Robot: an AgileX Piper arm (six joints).
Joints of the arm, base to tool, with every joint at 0 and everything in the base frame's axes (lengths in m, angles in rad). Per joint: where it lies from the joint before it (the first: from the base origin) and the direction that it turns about. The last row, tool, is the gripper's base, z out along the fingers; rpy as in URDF.
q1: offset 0 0 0.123 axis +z
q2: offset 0 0 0 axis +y
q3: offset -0.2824 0 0.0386 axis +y
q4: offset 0.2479 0 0.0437 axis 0.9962 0 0.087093
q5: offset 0 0 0 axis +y
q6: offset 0.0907 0 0.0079 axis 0.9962 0 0.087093
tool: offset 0 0 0 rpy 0 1.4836 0
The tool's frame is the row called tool.
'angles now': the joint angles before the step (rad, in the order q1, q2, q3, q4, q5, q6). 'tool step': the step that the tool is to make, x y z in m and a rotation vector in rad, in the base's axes. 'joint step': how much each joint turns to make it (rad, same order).
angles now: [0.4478 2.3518 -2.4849 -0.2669 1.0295 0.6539]
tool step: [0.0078 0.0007 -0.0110 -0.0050 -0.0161 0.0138]
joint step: [-0.0061 0.0261 -0.0010 0.0000 -0.0419 -0.0132]
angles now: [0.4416 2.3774 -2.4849 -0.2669 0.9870 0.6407]
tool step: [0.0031 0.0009 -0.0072 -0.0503 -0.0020 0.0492]
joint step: [-0.0015 0.0149 -0.0008 0.0026 -0.0100 -0.0696]
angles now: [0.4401 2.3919 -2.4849 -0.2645 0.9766 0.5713]
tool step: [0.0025 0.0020 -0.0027 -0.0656 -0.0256 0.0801]
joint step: [0.0000 0.0084 -0.0011 0.0057 -0.0261 -0.1065]
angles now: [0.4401 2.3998 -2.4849 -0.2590 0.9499 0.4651]
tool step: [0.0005 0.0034 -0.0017 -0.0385 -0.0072 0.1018]
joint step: [-0.0030 0.0035 0.0001 0.0595 -0.0189 -0.1340]
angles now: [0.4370 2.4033 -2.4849 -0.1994 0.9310 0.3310]
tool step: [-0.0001 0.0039 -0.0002 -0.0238 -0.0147 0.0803]
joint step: [-0.0001 0.0014 0.0003 0.0482 -0.0196 -0.1027]
